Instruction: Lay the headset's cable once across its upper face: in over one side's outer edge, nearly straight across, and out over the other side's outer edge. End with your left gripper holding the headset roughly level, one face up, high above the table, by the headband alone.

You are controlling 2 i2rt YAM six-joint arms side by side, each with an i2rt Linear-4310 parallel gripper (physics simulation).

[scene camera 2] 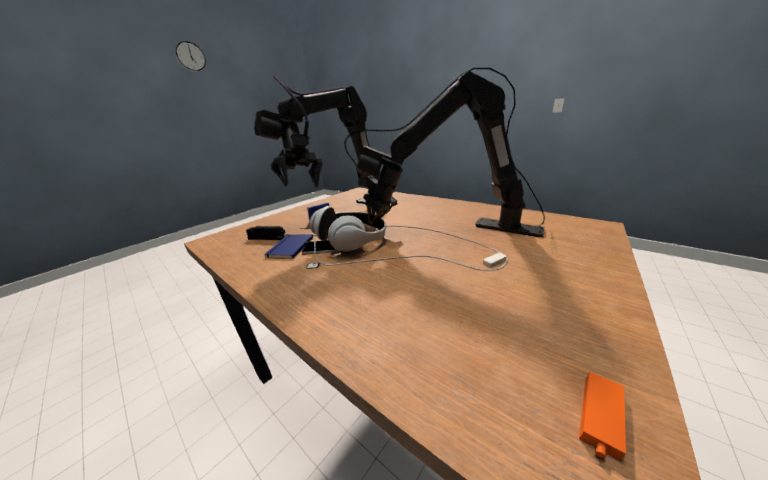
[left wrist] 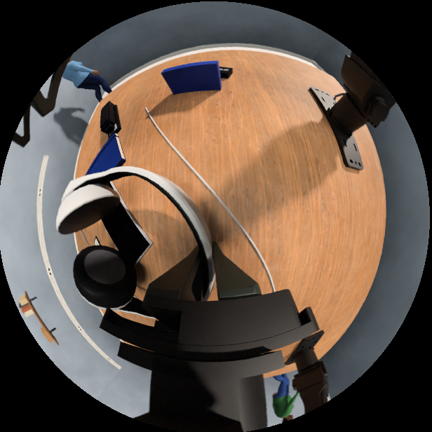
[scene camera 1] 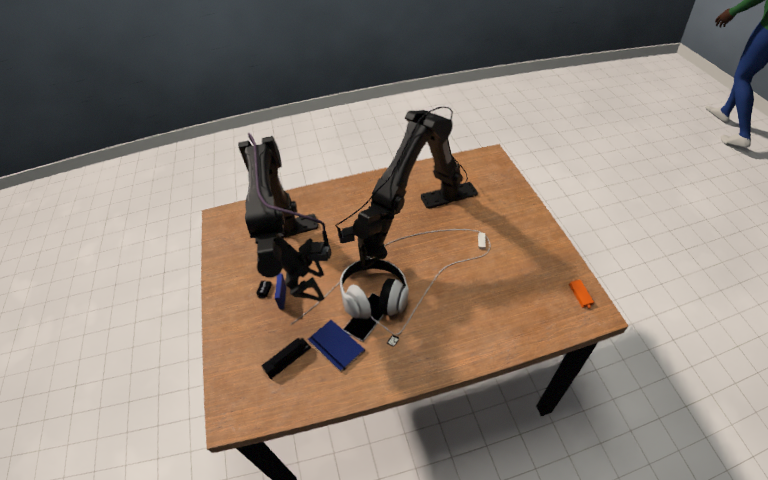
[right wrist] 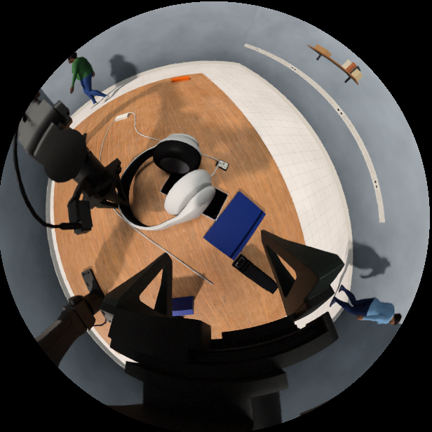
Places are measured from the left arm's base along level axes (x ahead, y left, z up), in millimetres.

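Pixels of known places: left gripper, fingertip midpoint: [scene camera 2: 371, 223] [scene camera 1: 363, 267]; right gripper, fingertip midpoint: [scene camera 2: 302, 186] [scene camera 1: 322, 287]; left arm's base at its link origin: [scene camera 2: 508, 228] [scene camera 1: 449, 195]; right arm's base at its link origin: [scene camera 1: 289, 228].
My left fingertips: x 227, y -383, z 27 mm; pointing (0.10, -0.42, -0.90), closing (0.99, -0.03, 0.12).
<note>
Ahead of a thing's pixels: the offset from my left fingertips to its middle. "spot": to the spot under its first point.
The white and black headset @[97 mm ahead, 5 mm left, 26 mm up] [scene camera 1: 355, 301] [scene camera 2: 345, 233] [left wrist: 89, 204] [right wrist: 187, 194] is low at the table, its ear cups toward the front in scene camera 1. My left gripper [scene camera 1: 370, 257] [scene camera 2: 376, 217] [left wrist: 208, 246] is shut on its headband at the back. The thin cable @[spot: 96 mm ahead, 199 mm left, 24 mm down] [scene camera 1: 436, 277] [scene camera 2: 419, 256] [left wrist: 213, 191] lies on the table: one end stretch passes behind the headband, then it loops out to the right and comes back to the ear-cup side. None shows across the headset. My right gripper [scene camera 1: 308, 294] [scene camera 2: 300, 184] [right wrist: 212, 247] is open and empty, high left of the headset.
A phone @[160 mm ahead, 35 mm right, 23 mm down] [scene camera 1: 360, 327] lies by the ear cups, a blue notebook @[220 mm ahead, 146 mm right, 21 mm down] [scene camera 1: 336, 344] and black case @[217 mm ahead, 285 mm right, 7 mm down] [scene camera 1: 286, 357] to the front left. A small card @[257 mm ahead, 9 mm left, 26 mm down] [scene camera 1: 393, 340], an upright blue box @[3 mm ahead, 260 mm right, 3 mm up] [scene camera 1: 280, 292], a black item @[39 mm back, 314 mm right, 20 mm down] [scene camera 1: 263, 289], a white block @[13 mm ahead, 395 mm left, 21 mm down] [scene camera 1: 481, 240] and an orange block @[316 mm ahead, 586 mm left, 20 mm down] [scene camera 1: 581, 293] surround them.
</note>
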